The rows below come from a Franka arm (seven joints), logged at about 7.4 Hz.
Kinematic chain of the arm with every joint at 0, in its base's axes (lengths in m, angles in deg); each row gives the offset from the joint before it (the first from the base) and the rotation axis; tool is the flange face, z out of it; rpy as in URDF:
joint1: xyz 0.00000 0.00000 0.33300 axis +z
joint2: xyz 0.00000 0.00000 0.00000 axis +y
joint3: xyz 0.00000 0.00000 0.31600 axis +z
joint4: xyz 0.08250 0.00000 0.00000 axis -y
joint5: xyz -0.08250 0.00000 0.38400 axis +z
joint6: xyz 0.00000 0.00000 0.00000 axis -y
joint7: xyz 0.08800 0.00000 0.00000 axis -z
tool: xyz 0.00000 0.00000 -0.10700 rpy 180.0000 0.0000 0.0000
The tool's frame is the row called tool.
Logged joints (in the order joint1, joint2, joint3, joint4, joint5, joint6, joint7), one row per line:
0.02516, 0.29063, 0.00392, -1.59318, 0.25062, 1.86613, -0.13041
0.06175, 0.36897, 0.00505, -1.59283, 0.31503, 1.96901, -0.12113
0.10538, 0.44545, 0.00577, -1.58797, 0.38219, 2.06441, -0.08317
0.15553, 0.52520, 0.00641, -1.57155, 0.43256, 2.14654, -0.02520
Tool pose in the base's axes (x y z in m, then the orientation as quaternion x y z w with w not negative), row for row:
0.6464, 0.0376, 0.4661, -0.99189, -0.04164, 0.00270, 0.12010
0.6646, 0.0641, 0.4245, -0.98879, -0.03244, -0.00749, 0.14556
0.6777, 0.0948, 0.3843, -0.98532, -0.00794, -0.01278, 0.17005
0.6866, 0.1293, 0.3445, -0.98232, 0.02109, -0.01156, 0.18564
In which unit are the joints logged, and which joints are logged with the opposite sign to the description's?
The joints are logged in radians. Opposite sign: none.
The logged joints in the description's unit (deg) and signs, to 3 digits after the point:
1.442, 16.652, 0.225, -91.282, 14.359, 106.921, -7.472
3.538, 21.140, 0.289, -91.262, 18.050, 112.816, -6.940
6.038, 25.522, 0.331, -90.984, 21.898, 118.282, -4.765
8.911, 30.092, 0.367, -90.043, 24.784, 122.988, -1.444

